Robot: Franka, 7 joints.
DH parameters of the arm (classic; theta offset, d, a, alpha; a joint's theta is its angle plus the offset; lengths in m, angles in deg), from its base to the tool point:
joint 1: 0 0.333 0 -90
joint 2: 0 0 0 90
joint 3: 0 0.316 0.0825 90
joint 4: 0 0 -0.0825 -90
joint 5: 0 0.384 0 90
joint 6: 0 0 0.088 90
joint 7: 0 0.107 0 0
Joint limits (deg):
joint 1: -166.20..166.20
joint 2: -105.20..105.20
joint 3: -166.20..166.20
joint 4: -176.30..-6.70
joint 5: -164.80..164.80
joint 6: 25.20..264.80
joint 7: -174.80..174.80
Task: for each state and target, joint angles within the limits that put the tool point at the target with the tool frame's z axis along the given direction. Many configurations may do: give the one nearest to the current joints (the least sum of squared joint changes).
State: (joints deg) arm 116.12 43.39 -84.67 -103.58 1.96 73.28 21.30
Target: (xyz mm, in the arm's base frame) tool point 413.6 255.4 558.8 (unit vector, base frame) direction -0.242 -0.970 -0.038
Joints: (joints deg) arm 111.50 58.28 -99.35 -102.81 -30.98 70.25 21.30
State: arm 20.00 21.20 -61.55 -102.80 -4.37 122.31 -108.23
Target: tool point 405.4 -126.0 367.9 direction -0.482 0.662 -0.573
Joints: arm 28.87 -1.16 -53.01 -126.14 24.22 75.94 -108.23
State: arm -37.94 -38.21 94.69 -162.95 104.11 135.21 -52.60
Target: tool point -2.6 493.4 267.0 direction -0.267 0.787 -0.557
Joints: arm -8.50 -33.99 101.22 -137.61 134.16 138.98 -52.60
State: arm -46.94 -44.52 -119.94 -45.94 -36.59 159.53 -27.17
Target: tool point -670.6 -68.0 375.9 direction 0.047 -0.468 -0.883
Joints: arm -48.70 -48.75 -110.58 -92.36 -18.73 115.85 -27.17
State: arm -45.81 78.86 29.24 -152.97 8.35 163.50 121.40
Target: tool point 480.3 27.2 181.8 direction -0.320 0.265 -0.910
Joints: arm -44.11 25.37 44.66 -133.57 -2.66 132.87 121.40
